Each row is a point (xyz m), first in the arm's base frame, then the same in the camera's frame.
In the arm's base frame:
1: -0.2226 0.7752 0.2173
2: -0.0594 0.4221 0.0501
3: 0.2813 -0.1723 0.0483
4: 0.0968 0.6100 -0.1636
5: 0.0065 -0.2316 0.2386
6: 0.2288 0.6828 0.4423
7: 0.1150 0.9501 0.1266
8: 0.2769 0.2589 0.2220
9: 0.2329 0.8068 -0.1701
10: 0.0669 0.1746 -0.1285
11: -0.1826 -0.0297 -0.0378
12: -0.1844 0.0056 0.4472
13: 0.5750 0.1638 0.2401
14: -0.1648 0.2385 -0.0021
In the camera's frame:
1: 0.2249 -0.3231 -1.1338
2: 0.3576 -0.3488 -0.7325
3: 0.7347 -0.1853 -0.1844
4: 0.4162 -0.6637 -0.7849
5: 0.5445 0.0898 -0.2427
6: 0.7318 -0.2462 -1.1254
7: 0.4956 -0.5918 -1.2193
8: 0.7458 -0.2438 -0.6454
9: 0.5230 -0.8067 -0.9444
10: 0.4417 -0.4210 -0.4214
11: 0.2567 -0.1678 -0.3035
12: 0.4106 0.2130 -0.5639
13: 1.0411 -0.2838 -0.5483
14: 0.2592 -0.2703 -0.5545

